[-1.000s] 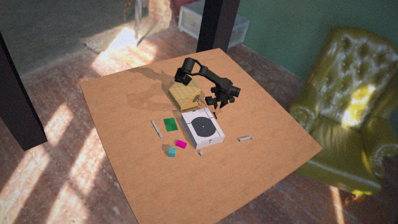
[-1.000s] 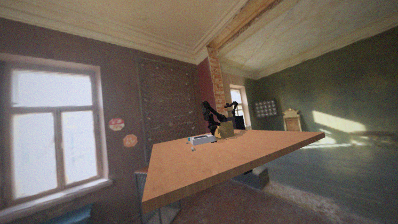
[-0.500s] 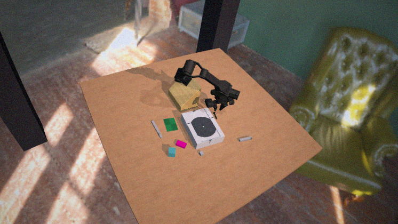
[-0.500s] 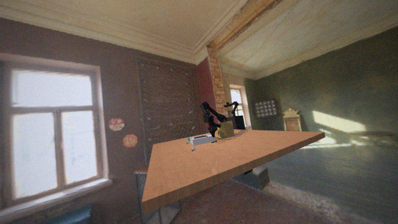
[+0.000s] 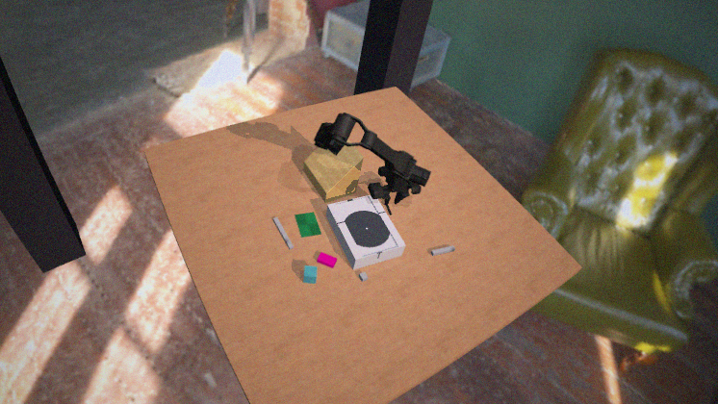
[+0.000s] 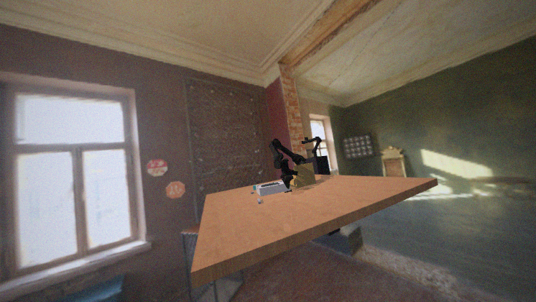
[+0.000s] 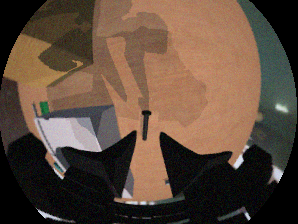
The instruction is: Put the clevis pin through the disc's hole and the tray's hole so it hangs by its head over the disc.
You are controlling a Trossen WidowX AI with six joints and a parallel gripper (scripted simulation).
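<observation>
Now: the dark clevis pin 2 cm below my gripper tip. Round my gripper tip: green tile 30 cm to the right, 9 cm behind, 3 cm below; then dark grey disc 17 cm to the right, 6 cm ahead, 3 cm above; then rimmed tray 16 cm to the right, 5 cm ahead, 1 cm above.
</observation>
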